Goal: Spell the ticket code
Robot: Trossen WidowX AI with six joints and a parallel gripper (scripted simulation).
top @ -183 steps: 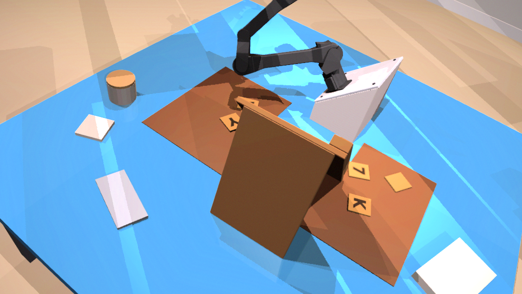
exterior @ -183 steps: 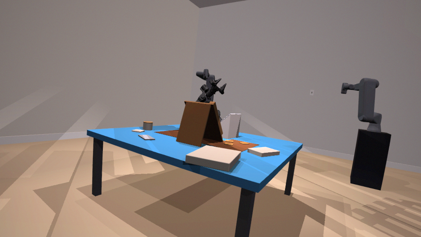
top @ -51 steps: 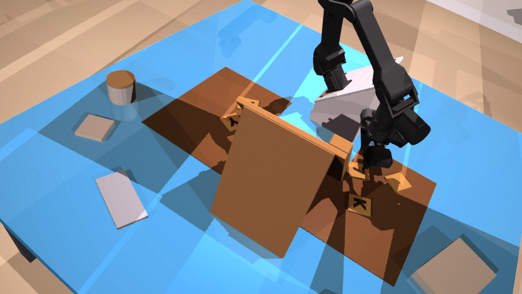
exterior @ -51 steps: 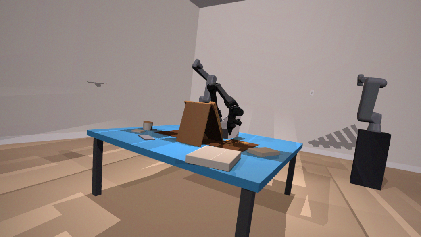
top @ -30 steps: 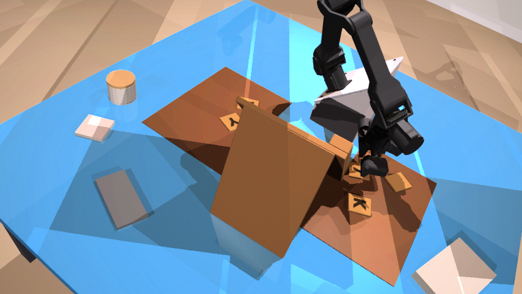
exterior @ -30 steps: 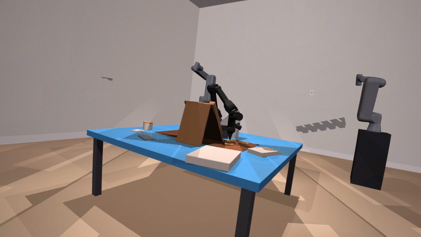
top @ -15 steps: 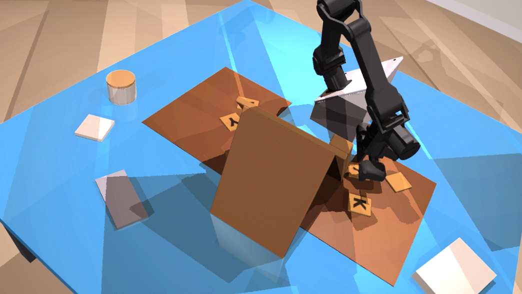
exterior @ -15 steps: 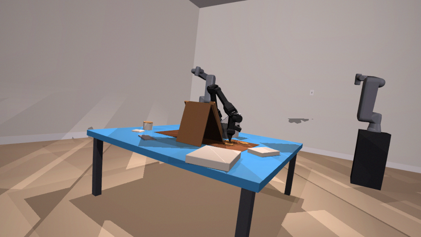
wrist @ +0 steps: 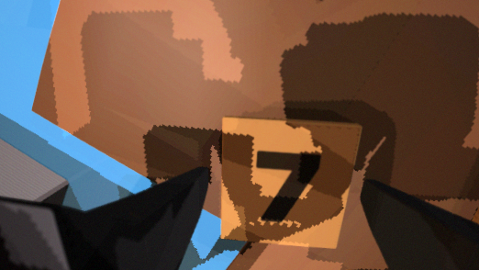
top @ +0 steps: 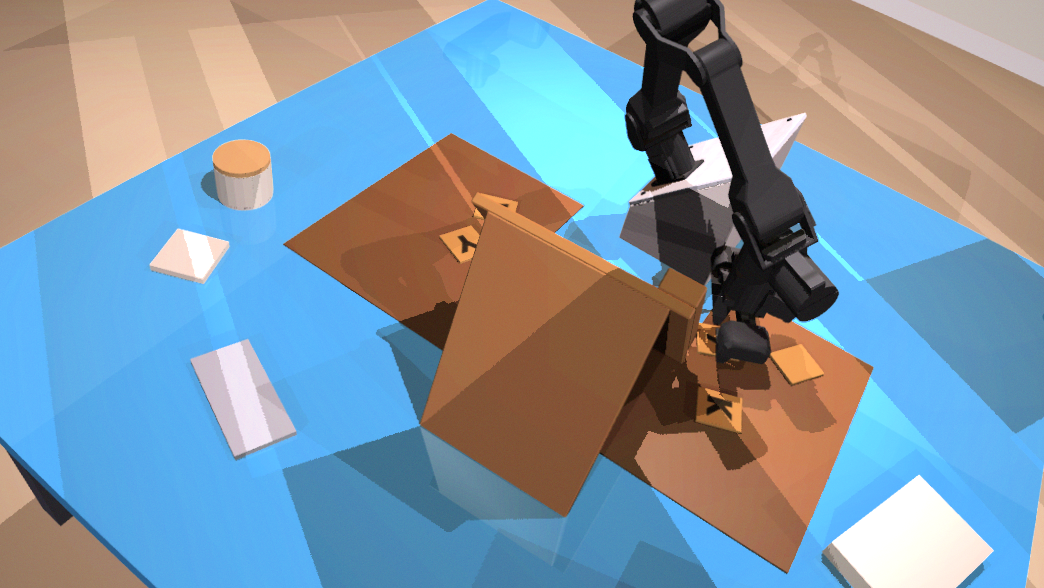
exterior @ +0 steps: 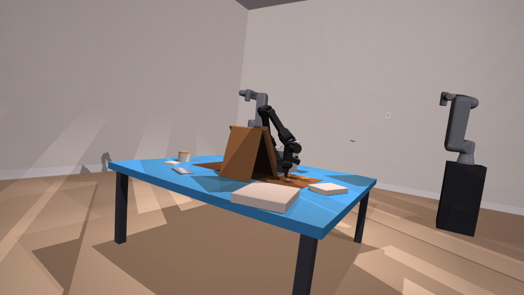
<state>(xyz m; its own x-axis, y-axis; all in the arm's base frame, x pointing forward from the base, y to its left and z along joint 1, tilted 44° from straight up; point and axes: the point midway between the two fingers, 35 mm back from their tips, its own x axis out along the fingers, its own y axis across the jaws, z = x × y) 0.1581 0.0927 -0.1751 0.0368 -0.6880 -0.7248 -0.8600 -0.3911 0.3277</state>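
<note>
The white ticket lies 14 cm ahead of my gripper tip, 17 cm to the right of it and 9 cm above it. The rest, counted from my gripper tip: grey card: 50 cm ahead, 38 cm to the right; brown mat: 5 cm ahead, 17 cm to the right; pale block: 13 cm ahead, 33 cm to the left, 1 cm above.
</note>
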